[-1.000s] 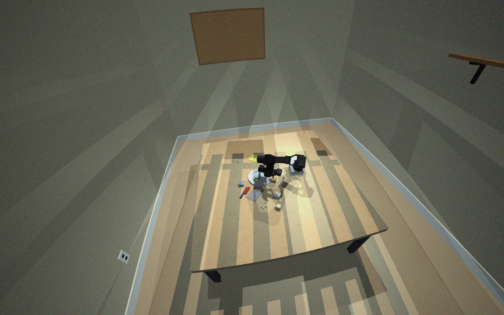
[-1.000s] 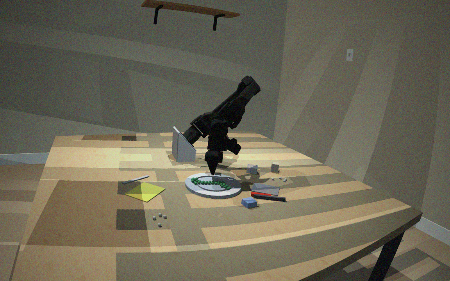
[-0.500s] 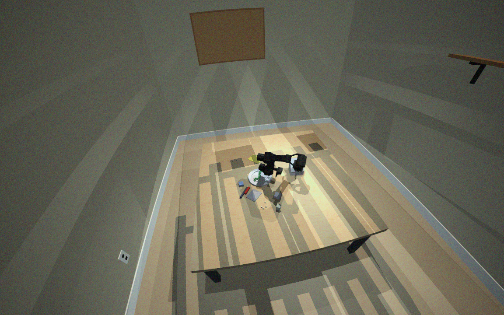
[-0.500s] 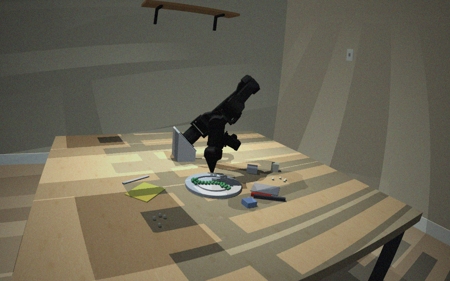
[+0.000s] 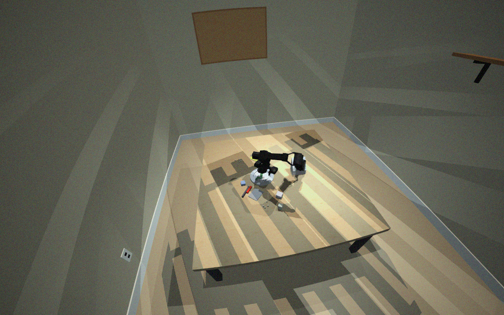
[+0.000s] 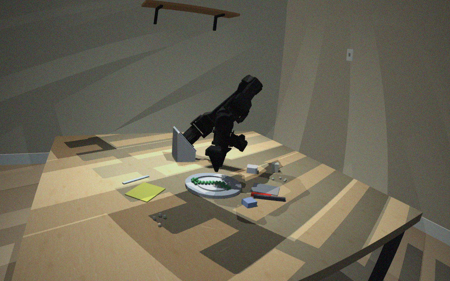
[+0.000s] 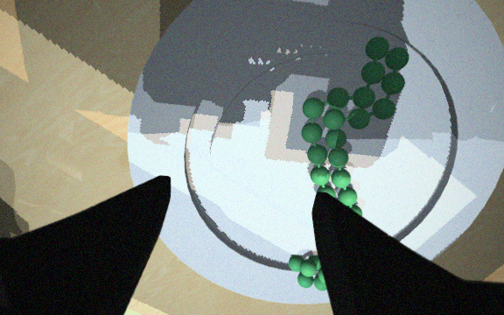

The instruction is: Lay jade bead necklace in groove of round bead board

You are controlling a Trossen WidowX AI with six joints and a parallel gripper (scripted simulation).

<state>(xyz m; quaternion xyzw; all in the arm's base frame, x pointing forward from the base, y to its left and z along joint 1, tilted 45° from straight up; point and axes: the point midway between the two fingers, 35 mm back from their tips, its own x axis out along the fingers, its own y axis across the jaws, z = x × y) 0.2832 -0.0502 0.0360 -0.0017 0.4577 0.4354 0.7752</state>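
The round grey bead board is 40 mm below my gripper tip, 30 mm to the right of it and 20 mm ahead of it. From my gripper tip the other things lie so: grey plate (130 mm to the left, 120 mm ahead, 50 mm below); then blue block (190 mm ahead, 40 mm below); then red and black pen (180 mm ahead, 80 mm to the left, 50 mm below).
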